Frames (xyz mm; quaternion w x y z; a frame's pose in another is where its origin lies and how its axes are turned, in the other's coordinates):
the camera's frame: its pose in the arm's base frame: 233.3 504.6 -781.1 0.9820 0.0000 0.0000 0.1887
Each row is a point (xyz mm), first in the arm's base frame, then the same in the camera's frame.
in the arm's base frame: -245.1 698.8 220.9
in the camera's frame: -372.4 357.7 1002.0
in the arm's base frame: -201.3 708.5 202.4
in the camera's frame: -328.1 350.5 983.5
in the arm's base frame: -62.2 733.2 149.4
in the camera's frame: -189.7 321.8 930.5
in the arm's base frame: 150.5 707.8 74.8
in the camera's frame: -1.6 219.4 855.9
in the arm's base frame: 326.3 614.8 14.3
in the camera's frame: 127.2 67.9 795.4
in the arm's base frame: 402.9 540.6 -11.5
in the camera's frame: 170.9 -29.4 769.6
